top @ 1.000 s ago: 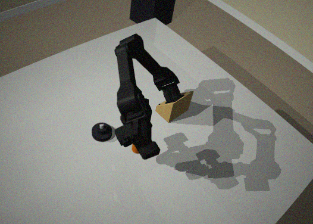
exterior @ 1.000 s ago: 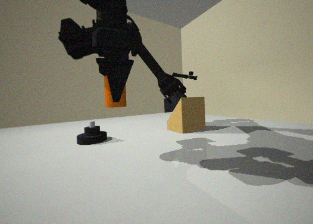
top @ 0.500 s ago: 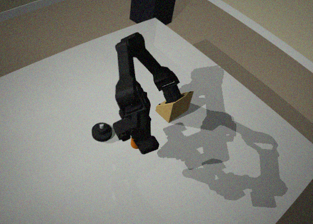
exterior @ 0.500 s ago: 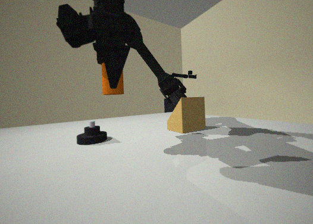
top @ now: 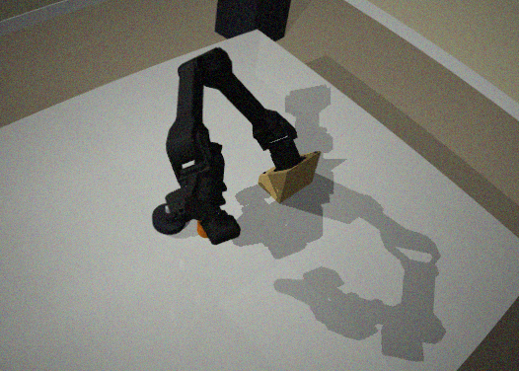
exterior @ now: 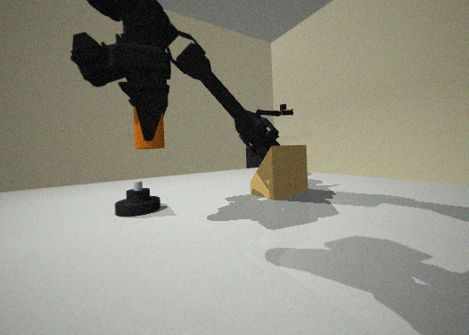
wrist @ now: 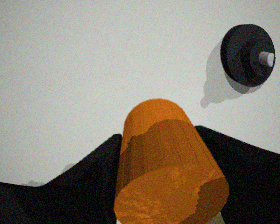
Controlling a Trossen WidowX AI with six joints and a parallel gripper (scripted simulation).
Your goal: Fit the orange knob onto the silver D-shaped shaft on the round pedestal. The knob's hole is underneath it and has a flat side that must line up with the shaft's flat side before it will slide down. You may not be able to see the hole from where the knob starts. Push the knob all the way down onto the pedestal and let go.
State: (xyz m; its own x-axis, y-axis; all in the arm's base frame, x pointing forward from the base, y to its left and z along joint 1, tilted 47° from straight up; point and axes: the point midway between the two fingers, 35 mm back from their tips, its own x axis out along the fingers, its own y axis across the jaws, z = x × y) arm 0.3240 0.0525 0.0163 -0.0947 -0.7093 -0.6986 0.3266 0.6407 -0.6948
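My gripper tip is 140 mm to the left of the round black pedestal, 100 mm above it and 10 mm past it. Also, from my gripper tip: orange knob: 30 mm above.
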